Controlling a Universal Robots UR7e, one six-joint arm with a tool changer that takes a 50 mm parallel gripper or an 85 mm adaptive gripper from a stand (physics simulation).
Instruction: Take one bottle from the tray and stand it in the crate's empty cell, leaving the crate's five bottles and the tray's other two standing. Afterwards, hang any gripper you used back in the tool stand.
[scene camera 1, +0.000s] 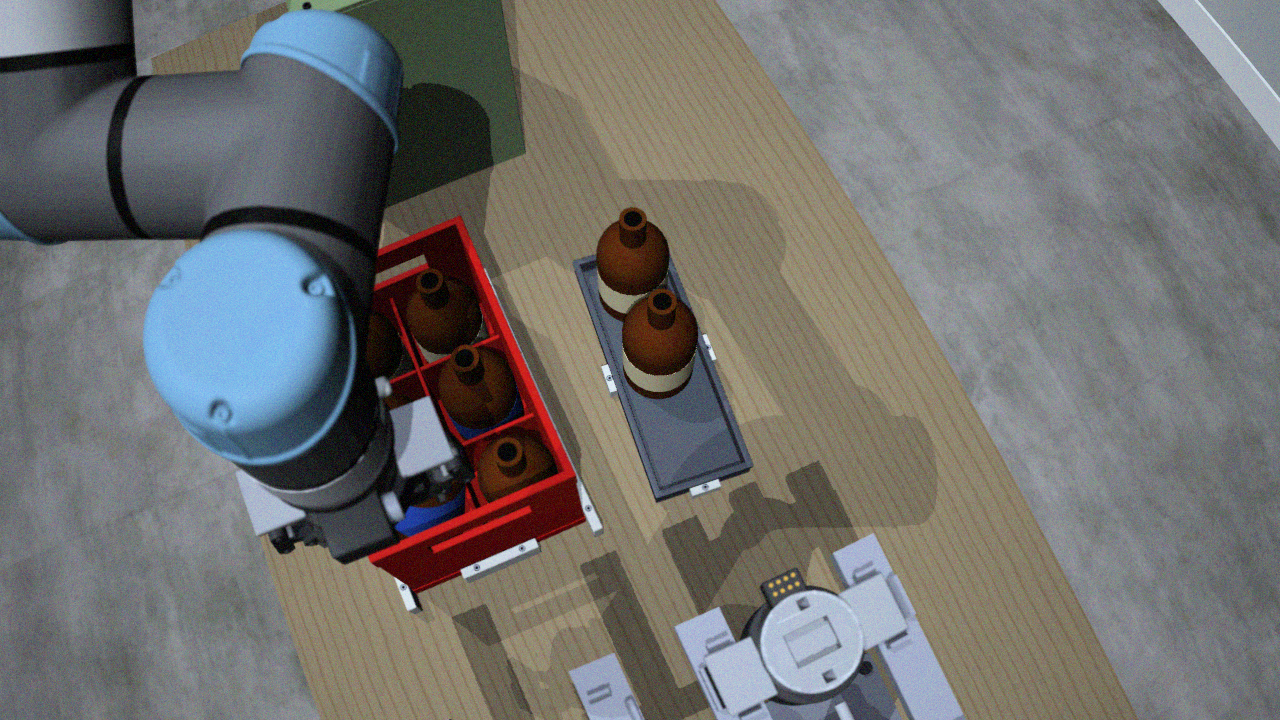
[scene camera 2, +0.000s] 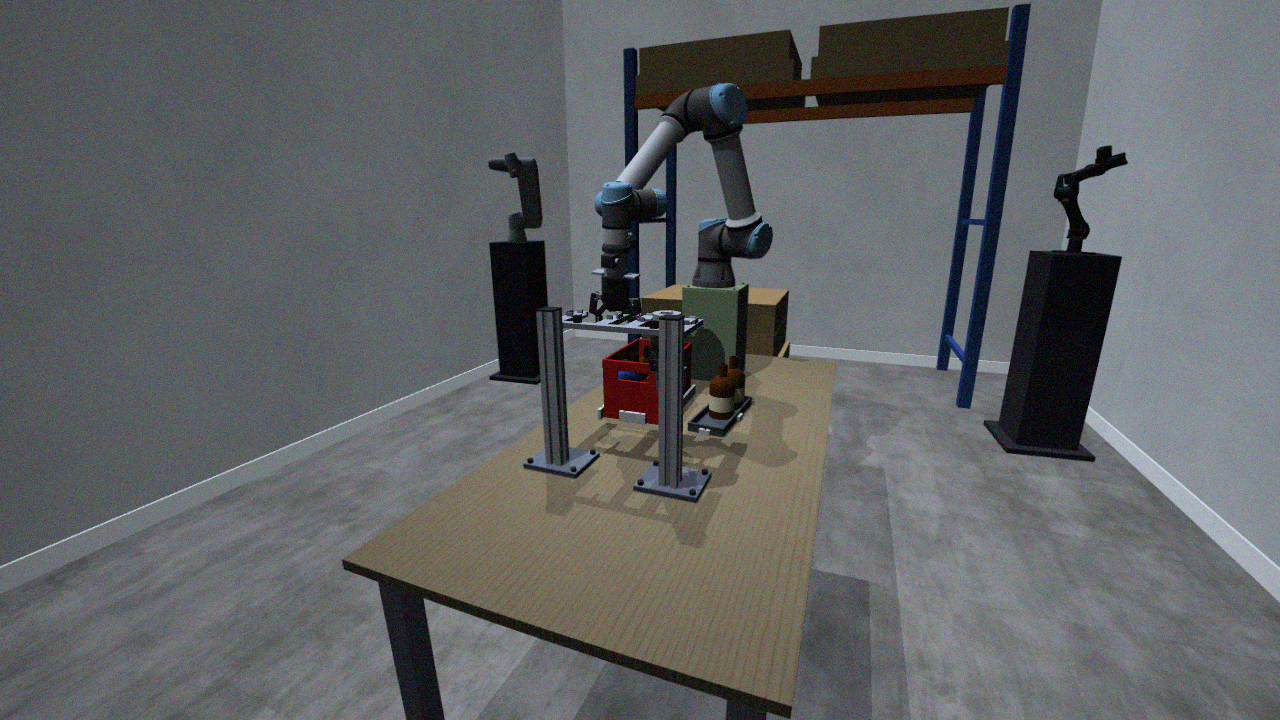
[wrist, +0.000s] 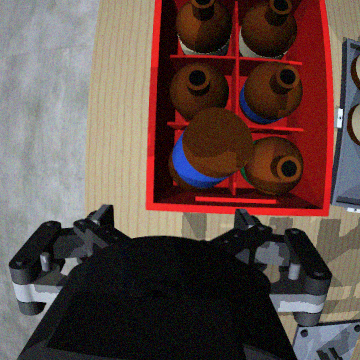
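Seen in the pictures: arm's base, origin of its link: (scene camera 2: 713, 285).
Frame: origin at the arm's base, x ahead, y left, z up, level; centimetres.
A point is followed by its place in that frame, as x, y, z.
Observation:
My gripper (scene camera 1: 370, 505) (scene camera 2: 615, 308) (wrist: 174, 216) is open and empty, above the near left end of the red crate (scene camera 1: 546, 510) @(52.9, -6.7, -22.5) (scene camera 2: 626, 402) @(52.4, -14.8, -27.3) (wrist: 300, 211) @(52.6, -6.6, -15.2). In the wrist view its fingers are spread below the crate's near wall. In the crate's near left cell, a blue-label bottle (scene camera 1: 434, 519) @(49.9, -16.0, -19.7) (wrist: 197, 167) @(48.2, -16.9, -17.2) is neck down and tilted, its flat base up; its neck is hidden. Five bottles stand upright in the other cells, such as the near right bottle (scene camera 1: 512, 463) @(49.5, -7.6, -16.4) (wrist: 275, 165) @(48.1, -8.9, -16.9). Two cream-label bottles (scene camera 1: 632, 259) @(35.0, 11.4, -20.7) (scene camera 1: 659, 344) @(44.1, 9.5, -20.9) stand on the grey tray (scene camera 1: 689, 447) @(51.3, 9.4, -32.2) (wrist: 345, 175) @(50.5, 6.9, -32.2).
The tool stand (scene camera 2: 553, 385) @(86.0, -19.8, -11.9) rises in front of the crate. Another gripper (scene camera 1: 811, 640) hangs in it, and one of its flat fork plates (scene camera 1: 604, 689) @(70.6, -9.4, 2.5) shows beside that. The green robot pedestal (scene camera 1: 447, 107) @(9.8, 2.4, -19.2) is behind the crate. White brackets (scene camera 1: 499, 559) @(53.4, -12.8, -29.7) edge the crate.

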